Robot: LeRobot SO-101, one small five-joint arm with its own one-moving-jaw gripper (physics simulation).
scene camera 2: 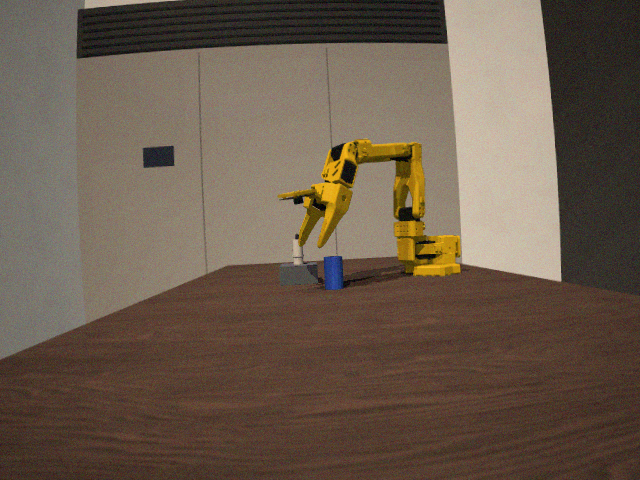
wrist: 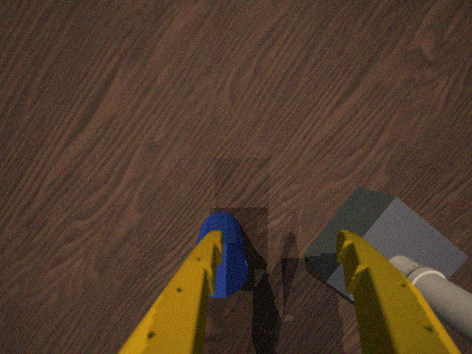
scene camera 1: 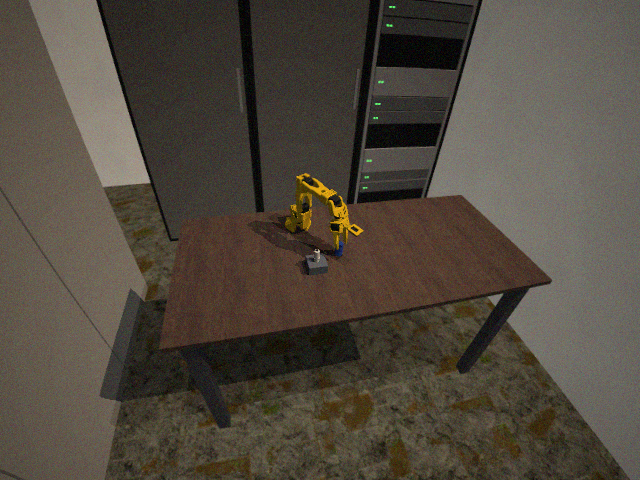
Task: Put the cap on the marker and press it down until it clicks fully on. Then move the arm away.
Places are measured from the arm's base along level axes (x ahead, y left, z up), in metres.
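Pixels of known places: hand, tool point: (scene camera 2: 319, 244) (wrist: 222, 242) (scene camera 1: 345, 242); arm's base, link origin: (scene camera 2: 422, 273) (scene camera 1: 298, 228).
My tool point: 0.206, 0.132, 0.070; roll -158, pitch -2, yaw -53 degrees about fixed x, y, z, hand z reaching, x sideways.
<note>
For each thing: its top centre in the pictures, then the offset to it from my tool point, as dx, dy, dz. Level surfaces: height alone.
- blue cap, top centre: (wrist: 218, 271) (scene camera 2: 332, 256) (scene camera 1: 339, 243) -0.021, -0.013, -0.020
- white marker, top centre: (scene camera 2: 297, 233) (scene camera 1: 317, 248) +0.035, -0.111, +0.019
- grey block, top centre: (wrist: 398, 269) (scene camera 2: 298, 264) (scene camera 1: 316, 260) +0.035, -0.111, -0.037
- brown wooden table, surface height: dz -0.070
The blue cap (scene camera 1: 339, 252) (scene camera 2: 333, 272) (wrist: 232, 270) stands upright on the table beside the grey block. The white marker (scene camera 1: 316, 255) (scene camera 2: 297, 252) (wrist: 445, 297) stands upright in the grey block (scene camera 1: 316, 268) (scene camera 2: 296, 275) (wrist: 400, 230), its dark tip up and bare. My gripper (scene camera 1: 341, 244) (scene camera 2: 310, 245) (wrist: 280, 235) is open, with a V-shaped gap between the jaws and nothing held. Its tips are above the cap's top. In the wrist view the left jaw overlaps part of the cap, and the right jaw overlaps part of the block.
The brown wooden table (scene camera 1: 413, 258) (scene camera 2: 320, 372) carries the arm's base (scene camera 1: 297, 223) (scene camera 2: 436, 255) behind the block and cap. Dark cabinets (scene camera 1: 310, 103) and a server rack (scene camera 1: 414, 82) stand behind the table. A pale wall (scene camera 1: 558, 129) is at the right in the first scene view.
</note>
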